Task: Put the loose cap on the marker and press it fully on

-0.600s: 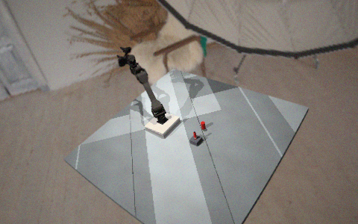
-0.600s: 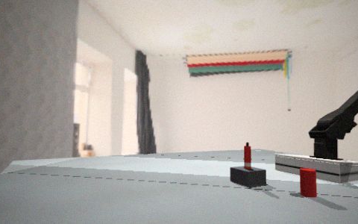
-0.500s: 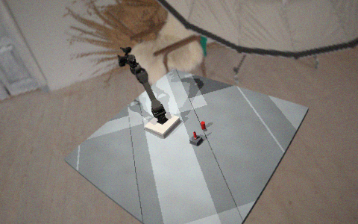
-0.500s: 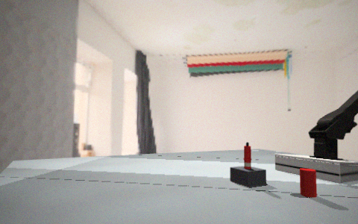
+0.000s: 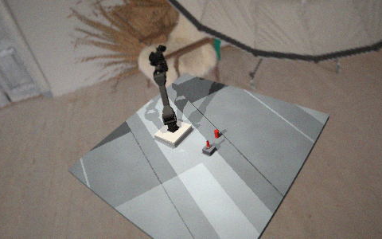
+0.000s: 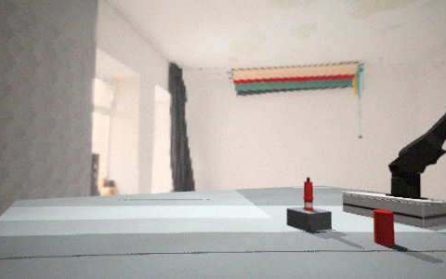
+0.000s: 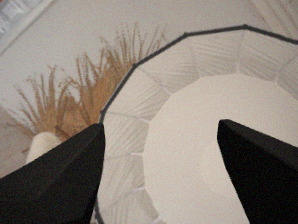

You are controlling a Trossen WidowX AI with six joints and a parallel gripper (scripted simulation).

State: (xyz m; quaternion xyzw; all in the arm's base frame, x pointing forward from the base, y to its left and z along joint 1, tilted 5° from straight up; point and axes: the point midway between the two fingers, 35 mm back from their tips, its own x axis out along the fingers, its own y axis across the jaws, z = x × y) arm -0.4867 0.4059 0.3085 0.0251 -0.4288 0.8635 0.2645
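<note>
Now: the red cap 810 mm ahead of my gripper tip, 300 mm below it and 290 mm to the right of it. Also, from my gripper tip: grey holder block 850 mm ahead, 420 mm to the right, 310 mm below.
</note>
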